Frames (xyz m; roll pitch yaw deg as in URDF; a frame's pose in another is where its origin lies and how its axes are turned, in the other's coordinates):
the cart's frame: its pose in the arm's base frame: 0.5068 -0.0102 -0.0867 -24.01 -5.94 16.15
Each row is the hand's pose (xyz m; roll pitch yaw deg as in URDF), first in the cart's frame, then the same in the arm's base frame.
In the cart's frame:
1: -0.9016 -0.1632 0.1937 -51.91 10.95 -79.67
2: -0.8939 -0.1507 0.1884 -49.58 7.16 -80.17
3: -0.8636 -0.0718 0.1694 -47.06 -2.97 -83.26
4: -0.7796 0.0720 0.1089 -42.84 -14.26 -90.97
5: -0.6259 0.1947 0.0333 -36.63 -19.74 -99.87
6: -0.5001 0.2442 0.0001 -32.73 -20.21 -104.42
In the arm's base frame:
1: -0.3592 -0.3341 0.0620 -50.19 -13.68 -64.83
2: -0.3534 -0.3228 0.0530 -47.61 -17.45 -65.47
3: -0.3375 -0.2512 0.0069 -43.49 -27.42 -69.33
4: -0.2756 -0.1222 -0.0976 -34.80 -37.90 -79.70
5: -0.1396 0.0019 -0.2000 -23.36 -41.72 -91.91
6: -0.0232 0.0686 -0.2372 -17.26 -41.11 -97.59

